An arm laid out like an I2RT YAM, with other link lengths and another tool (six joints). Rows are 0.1 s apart.
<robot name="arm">
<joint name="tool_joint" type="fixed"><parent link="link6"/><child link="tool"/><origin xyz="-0.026 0.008 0.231" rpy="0 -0.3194 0.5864"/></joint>
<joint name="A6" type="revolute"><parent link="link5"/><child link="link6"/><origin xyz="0.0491 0 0.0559" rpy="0 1.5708 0"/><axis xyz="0 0 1"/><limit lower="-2.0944" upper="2.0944"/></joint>
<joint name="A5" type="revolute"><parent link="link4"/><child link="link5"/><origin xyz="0.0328 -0.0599 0.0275" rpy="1.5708 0 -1.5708"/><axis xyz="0 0 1"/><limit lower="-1.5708" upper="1.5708"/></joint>
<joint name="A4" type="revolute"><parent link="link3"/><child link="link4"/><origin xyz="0.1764 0.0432 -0.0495" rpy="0 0 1.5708"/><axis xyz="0 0 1"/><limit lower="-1.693" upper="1.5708"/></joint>
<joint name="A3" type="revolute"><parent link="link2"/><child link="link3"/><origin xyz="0 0.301 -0.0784" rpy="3.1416 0 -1.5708"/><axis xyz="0 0 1"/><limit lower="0" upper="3.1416"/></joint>
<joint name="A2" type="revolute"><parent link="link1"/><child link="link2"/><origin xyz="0.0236 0.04 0.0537" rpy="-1.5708 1.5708 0"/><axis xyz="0 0 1"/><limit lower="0" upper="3.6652"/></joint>
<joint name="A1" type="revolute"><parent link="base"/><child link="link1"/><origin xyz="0 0 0.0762" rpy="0 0 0"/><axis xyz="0 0 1"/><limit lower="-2.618" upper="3.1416"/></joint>
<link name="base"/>
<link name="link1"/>
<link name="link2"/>
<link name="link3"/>
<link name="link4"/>
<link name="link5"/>
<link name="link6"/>
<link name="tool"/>
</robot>
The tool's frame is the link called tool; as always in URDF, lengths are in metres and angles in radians.
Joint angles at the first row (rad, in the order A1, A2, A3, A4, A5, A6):
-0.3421, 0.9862, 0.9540, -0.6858, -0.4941, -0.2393
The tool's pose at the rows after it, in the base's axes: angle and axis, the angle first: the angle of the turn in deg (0 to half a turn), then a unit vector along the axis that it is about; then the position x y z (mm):
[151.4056 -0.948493 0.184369 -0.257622 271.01 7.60 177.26]
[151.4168 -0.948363 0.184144 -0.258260 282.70 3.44 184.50]
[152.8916 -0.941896 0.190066 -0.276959 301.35 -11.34 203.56]
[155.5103 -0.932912 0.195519 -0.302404 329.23 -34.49 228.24]
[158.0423 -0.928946 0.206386 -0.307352 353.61 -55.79 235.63]
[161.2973 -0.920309 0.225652 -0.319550 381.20 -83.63 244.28]
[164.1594 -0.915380 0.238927 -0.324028 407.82 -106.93 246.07]
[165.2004 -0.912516 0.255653 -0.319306 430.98 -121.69 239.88]
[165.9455 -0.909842 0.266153 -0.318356 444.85 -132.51 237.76]
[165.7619 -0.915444 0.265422 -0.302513 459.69 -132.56 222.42]
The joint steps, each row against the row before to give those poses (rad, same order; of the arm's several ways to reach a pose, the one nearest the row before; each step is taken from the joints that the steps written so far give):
0.0000, 0.0552, 0.0368, 0.0001, 0.0247, 0.0092
0.0001, 0.0461, 0.0475, 0.0000, 0.0000, 0.0000
-0.0001, 0.0444, 0.0841, 0.0000, 0.0305, 0.0092
0.0000, 0.0721, 0.1149, 0.0091, 0.0476, 0.0000
0.0092, 0.0856, 0.0847, 0.0107, 0.0567, 0.0000
0.0107, 0.0875, 0.0860, 0.0262, 0.0798, 0.0108
0.0108, 0.0935, 0.0797, 0.0214, 0.0660, -0.0001
0.0092, 0.0905, 0.0676, 0.0124, 0.0414, 0.0199
0.0000, 0.0556, 0.0522, 0.0000, 0.0230, 0.0093
0.0092, 0.0690, 0.0368, 0.0000, 0.0001, 0.0000

